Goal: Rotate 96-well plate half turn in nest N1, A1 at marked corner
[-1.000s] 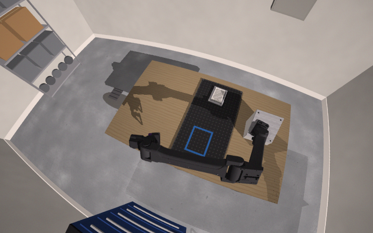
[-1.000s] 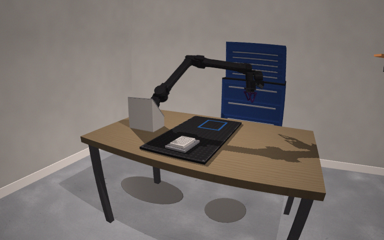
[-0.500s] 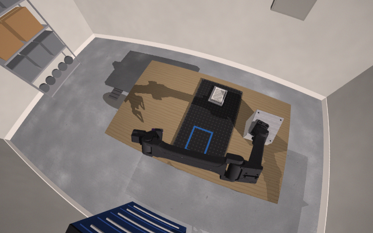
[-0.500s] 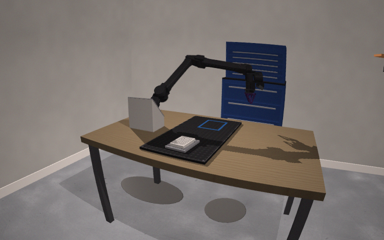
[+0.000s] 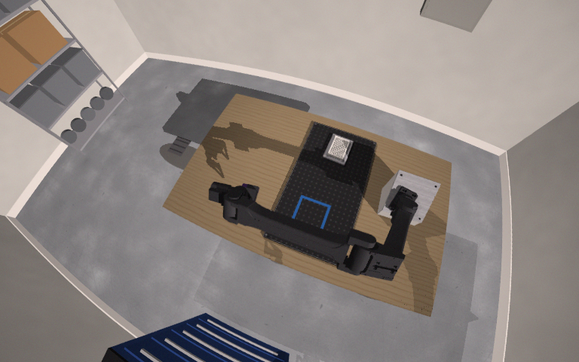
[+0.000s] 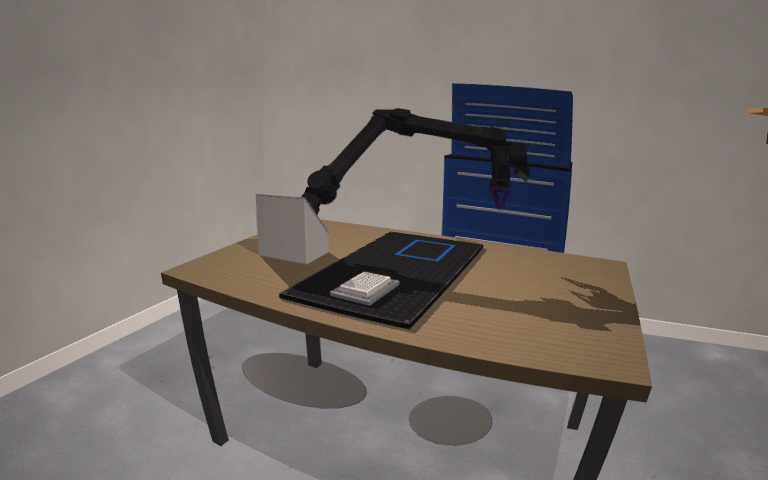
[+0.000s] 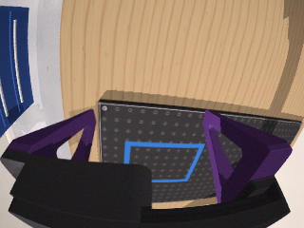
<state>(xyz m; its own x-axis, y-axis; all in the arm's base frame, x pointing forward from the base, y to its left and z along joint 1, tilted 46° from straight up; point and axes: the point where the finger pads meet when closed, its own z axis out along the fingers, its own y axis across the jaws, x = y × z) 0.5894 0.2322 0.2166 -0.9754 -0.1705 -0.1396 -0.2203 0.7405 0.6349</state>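
Right now the white 96-well plate is 510 mm to the right of my hand, 220 mm behind it and 150 mm below it. From my hand the other things lie so: grey plate nest N1: 510 mm to the right, 220 mm behind, 160 mm below; then A1 label: 430 mm to the right, 170 mm behind, 150 mm below.
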